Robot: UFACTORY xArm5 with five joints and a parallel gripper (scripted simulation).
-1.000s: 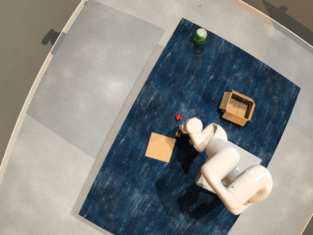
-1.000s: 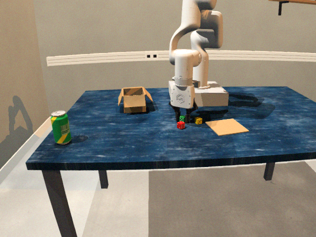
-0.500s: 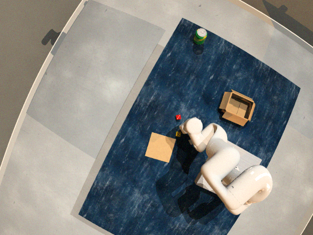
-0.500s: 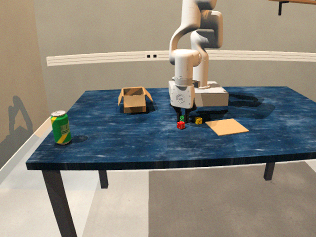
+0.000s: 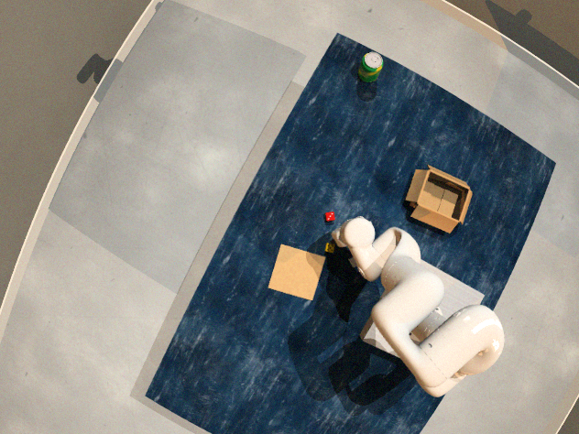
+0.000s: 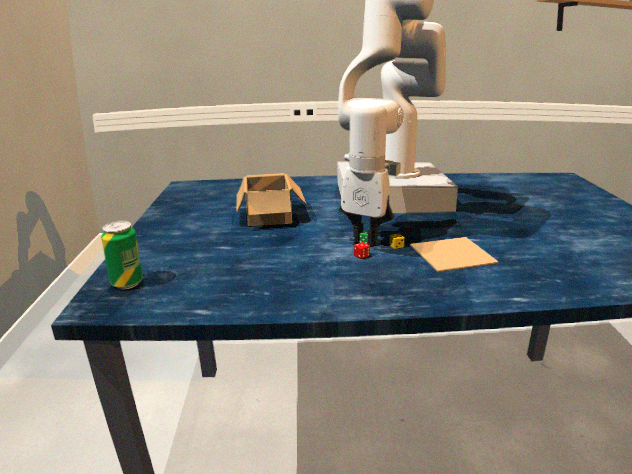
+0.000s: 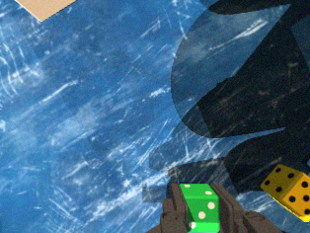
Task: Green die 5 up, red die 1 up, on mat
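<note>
Now: the red die 70 mm ahead of my hand, 30 mm to the right of it and 10 mm below it. The rest, counted from my hand: mat (110 mm ahead, 170 mm to the left, 20 mm below); then yellow die (40 mm ahead, 60 mm to the left, 10 mm below); then green die (10 mm below).
</note>
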